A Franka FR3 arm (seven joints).
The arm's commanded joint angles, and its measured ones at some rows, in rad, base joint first. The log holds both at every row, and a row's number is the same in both.
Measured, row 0:
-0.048, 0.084, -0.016, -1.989, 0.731, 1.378, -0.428
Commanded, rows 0 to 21:
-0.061, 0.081, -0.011, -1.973, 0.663, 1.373, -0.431
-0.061, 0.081, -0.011, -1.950, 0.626, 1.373, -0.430
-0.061, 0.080, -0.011, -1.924, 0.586, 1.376, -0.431
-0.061, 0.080, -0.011, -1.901, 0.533, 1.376, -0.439
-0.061, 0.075, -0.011, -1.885, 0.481, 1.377, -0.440
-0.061, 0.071, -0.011, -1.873, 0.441, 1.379, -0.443
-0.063, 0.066, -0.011, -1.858, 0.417, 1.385, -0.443
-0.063, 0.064, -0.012, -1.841, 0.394, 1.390, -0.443
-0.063, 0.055, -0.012, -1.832, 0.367, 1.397, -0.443
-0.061, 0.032, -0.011, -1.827, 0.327, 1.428, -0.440
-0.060, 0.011, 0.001, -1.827, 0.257, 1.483, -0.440
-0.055, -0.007, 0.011, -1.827, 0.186, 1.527, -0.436
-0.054, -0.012, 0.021, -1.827, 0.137, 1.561, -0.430
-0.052, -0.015, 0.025, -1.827, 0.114, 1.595, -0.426
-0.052, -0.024, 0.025, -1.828, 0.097, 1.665, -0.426
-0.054, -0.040, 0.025, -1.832, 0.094, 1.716, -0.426
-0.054, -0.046, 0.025, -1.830, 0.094, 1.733, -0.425
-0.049, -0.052, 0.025, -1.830, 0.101, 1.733, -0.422
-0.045, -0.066, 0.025, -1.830, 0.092, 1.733, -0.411
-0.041, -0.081, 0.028, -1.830, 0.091, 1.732, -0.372
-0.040, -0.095, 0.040, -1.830, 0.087, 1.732, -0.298
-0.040, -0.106, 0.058, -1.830, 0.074, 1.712, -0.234
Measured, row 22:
-0.046, -0.052, 0.022, -1.816, 0.111, 1.719, -0.383
